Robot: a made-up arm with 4 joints. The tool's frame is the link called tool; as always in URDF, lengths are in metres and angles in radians. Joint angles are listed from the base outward. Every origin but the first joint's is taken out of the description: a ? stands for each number. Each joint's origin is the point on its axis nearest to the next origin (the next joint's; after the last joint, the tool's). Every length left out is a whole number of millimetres.
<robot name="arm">
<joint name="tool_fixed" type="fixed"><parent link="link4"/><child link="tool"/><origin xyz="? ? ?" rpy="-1.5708 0 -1.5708"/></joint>
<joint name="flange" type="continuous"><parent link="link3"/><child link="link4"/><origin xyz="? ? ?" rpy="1.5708 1.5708 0"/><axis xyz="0 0 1"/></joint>
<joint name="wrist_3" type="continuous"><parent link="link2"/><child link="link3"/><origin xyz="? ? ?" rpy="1.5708 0 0"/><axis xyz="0 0 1"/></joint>
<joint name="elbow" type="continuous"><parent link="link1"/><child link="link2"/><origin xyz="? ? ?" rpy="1.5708 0 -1.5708"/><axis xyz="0 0 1"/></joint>
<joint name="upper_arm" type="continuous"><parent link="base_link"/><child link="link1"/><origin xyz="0 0 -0.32" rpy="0 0 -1.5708"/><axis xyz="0 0 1"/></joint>
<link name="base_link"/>
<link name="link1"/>
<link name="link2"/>
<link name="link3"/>
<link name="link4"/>
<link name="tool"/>
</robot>
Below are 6 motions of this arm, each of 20 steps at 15 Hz.
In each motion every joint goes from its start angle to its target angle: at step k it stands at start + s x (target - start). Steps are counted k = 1, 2, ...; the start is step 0. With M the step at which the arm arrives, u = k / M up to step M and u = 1 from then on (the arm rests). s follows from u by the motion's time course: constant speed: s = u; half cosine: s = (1 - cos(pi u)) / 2; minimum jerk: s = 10 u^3 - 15 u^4 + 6 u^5.
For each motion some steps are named. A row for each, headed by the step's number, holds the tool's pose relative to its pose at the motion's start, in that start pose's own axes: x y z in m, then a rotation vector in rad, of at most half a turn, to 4 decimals.
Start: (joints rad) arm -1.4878 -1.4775 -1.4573 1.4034
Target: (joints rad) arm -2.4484 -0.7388 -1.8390 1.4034
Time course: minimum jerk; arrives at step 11
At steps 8, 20:
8: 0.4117 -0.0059 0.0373 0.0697 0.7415 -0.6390
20: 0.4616 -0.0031 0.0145 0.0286 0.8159 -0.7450

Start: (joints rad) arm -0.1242 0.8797 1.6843 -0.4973
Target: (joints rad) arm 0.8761 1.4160 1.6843 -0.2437
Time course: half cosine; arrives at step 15
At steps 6, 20:
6: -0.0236 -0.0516 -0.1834 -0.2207 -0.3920 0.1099
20: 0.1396 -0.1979 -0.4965 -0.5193 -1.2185 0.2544

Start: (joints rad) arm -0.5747 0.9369 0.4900 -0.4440
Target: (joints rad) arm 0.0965 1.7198 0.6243 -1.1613
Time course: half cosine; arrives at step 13
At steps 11, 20:
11: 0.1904 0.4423 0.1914 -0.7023 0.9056 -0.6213
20: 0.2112 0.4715 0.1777 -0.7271 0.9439 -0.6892

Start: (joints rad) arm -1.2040 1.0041 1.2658 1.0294
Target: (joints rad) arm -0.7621 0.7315 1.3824 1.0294
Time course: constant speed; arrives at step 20
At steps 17, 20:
17: -0.0804 -0.0064 -0.0827 0.1956 -0.3400 -0.0545
20: -0.0904 -0.0074 -0.0979 0.2384 -0.3925 -0.0632

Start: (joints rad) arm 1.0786 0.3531 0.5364 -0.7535
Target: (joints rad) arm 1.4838 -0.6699 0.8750 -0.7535
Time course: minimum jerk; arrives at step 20
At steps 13, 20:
13: 0.1854 -0.1101 -0.3362 0.3059 -0.6002 0.3854
20: 0.2728 -0.1294 -0.3971 0.4360 -0.7188 0.5577

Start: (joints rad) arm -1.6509 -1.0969 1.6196 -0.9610
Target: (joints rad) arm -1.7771 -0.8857 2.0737 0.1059
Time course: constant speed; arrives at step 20
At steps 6, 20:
6: 0.0225 0.0916 -0.1006 0.0702 -0.3597 -0.1508
20: 0.2552 0.2807 -0.2451 0.0594 -1.1993 -0.5821

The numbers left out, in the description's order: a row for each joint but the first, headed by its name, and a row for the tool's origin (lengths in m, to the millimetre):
tool: 0.02 0.29 0
flange: 0.25 0.04 0
wrist_3: 0.06 0.17 0
elbow: 0.12 0.08 0

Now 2 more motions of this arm.
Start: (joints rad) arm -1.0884 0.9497 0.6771 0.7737
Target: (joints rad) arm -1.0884 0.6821 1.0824 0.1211
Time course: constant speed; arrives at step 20
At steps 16, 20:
16: 0.0192 0.1575 0.0734 -0.0191 0.3728 -0.3618
20: 0.0418 0.1903 0.0907 0.0130 0.4696 -0.4567

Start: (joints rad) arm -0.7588 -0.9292 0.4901 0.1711
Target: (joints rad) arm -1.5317 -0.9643 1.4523 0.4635
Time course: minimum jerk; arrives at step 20
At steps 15, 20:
15: 0.3414 0.4040 -0.3545 -0.6998 -0.7187 -1.1031
20: 0.4120 0.3956 -0.3875 -0.7785 -0.8185 -1.2223

